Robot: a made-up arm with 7 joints. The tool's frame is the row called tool.
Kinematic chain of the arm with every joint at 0, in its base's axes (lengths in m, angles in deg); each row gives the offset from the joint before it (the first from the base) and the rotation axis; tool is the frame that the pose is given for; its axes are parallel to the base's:
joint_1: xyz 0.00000 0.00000 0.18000 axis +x
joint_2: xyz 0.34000 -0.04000 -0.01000 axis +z
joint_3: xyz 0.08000 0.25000 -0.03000 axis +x
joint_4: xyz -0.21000 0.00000 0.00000 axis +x
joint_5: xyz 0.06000 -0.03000 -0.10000 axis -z
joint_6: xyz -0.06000 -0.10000 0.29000 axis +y
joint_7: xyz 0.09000 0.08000 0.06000 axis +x
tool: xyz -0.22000 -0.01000 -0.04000
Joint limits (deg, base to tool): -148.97..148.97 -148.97..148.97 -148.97..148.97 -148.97..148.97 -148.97..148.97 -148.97..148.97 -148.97..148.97
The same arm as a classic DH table. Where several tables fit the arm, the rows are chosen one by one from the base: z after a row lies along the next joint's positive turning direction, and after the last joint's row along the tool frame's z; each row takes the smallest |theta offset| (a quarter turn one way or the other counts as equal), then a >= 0, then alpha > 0; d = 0 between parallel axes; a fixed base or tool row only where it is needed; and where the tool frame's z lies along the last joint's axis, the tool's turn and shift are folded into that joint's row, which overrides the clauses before.
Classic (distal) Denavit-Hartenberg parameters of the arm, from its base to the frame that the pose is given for. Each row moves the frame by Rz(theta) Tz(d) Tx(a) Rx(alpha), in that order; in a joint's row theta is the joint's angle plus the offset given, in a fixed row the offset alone. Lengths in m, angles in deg.
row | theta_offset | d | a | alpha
base (fixed) | 90.00 | 0.1800 | 0.0000 | 90.00
joint_1 | 0.00 | 0.3400 | -0.0400 | -90.00
joint_2 | 0.00 | -0.0400 | 0.2500 | 90.00
joint_3 | 0.00 | 0.0000 | 0.0000 | 0.00
joint_4 | 0.00 | -0.0700 | -0.0300 | 90.00
joint_5 | -90.00 | -0.1900 | 0.0600 | -90.00
joint_6 | 90.00 | -0.0200 | 0.0600 | -90.00
joint_7 | 90.00 | -0.1300 | 0.0100 | 90.00
tool (fixed) | 90.00 | -0.0400 | 0.0000 | 0.00
Joint limits (deg, base to tool): -148.97..148.97 -148.97..148.97 -148.97..148.97 -148.97..148.97 -148.97..148.97 -148.97..148.97 -148.97..148.97

